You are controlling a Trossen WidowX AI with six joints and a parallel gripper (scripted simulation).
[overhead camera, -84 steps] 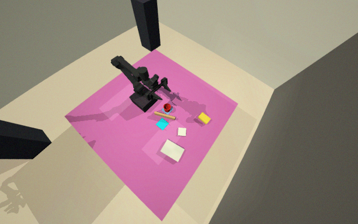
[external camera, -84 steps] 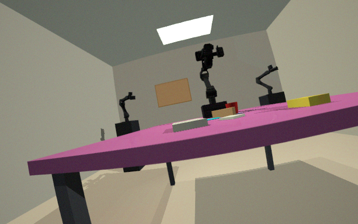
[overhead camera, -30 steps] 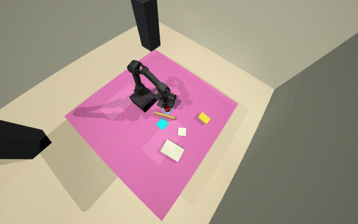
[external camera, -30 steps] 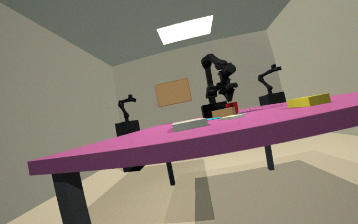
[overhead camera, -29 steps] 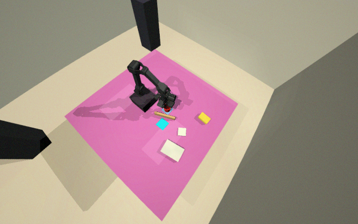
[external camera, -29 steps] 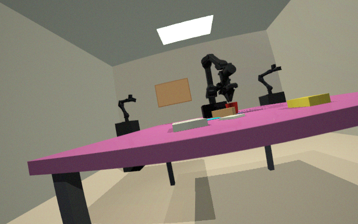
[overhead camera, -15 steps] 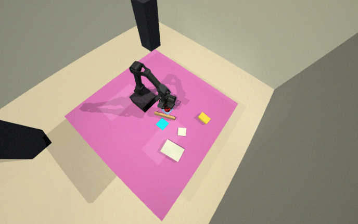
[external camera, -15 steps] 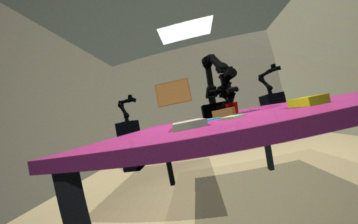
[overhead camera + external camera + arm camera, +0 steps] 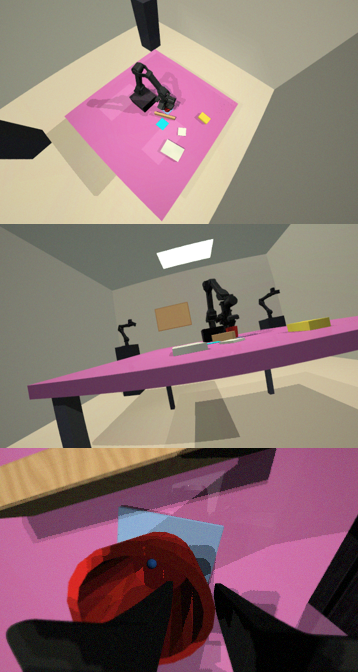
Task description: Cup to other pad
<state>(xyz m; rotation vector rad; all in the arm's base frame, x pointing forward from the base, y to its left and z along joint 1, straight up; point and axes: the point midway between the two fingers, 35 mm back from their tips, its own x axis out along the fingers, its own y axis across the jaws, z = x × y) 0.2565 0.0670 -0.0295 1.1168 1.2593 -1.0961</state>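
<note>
The red cup lies 30 mm ahead of my gripper tip. The rest, counted from my gripper tip: green marble 30 mm ahead, 20 mm to the right, 20 mm below; blue marble 40 mm ahead, 20 mm below; light blue pad 50 mm below, 30 mm ahead.
</note>
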